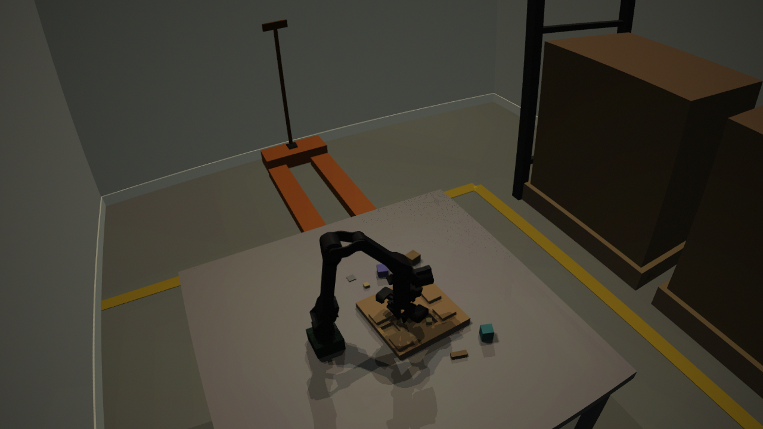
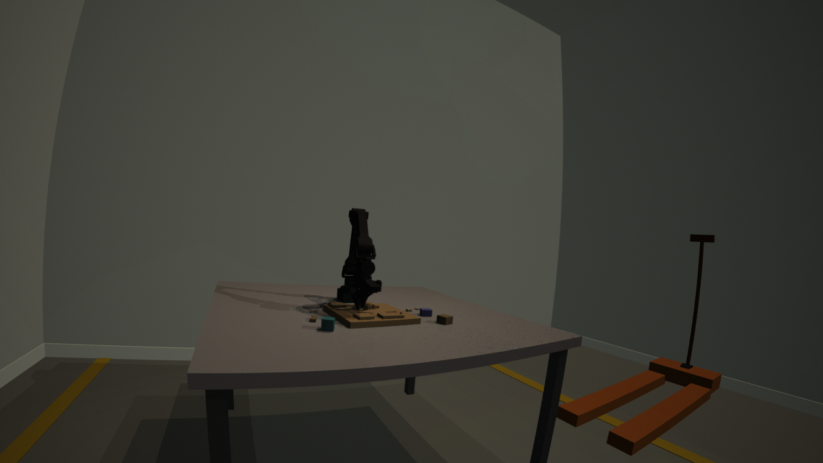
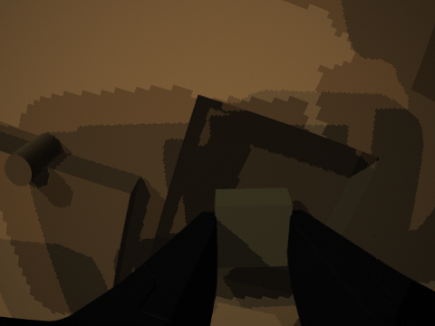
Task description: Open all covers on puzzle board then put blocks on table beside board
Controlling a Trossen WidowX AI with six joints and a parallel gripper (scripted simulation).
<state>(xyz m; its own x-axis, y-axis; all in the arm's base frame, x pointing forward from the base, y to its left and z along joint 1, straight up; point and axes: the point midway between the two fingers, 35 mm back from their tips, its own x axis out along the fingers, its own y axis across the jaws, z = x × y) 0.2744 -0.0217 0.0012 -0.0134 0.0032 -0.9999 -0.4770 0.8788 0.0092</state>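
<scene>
The wooden puzzle board is 5 cm ahead of my gripper tip and 1 cm to the left of it. Round my gripper tip: purple block (4 cm ahead, 28 cm to the left, 1 cm below); then teal block (24 cm ahead, 18 cm to the right); then small flat brown piece (11 cm ahead, 21 cm to the right, 1 cm below).
</scene>
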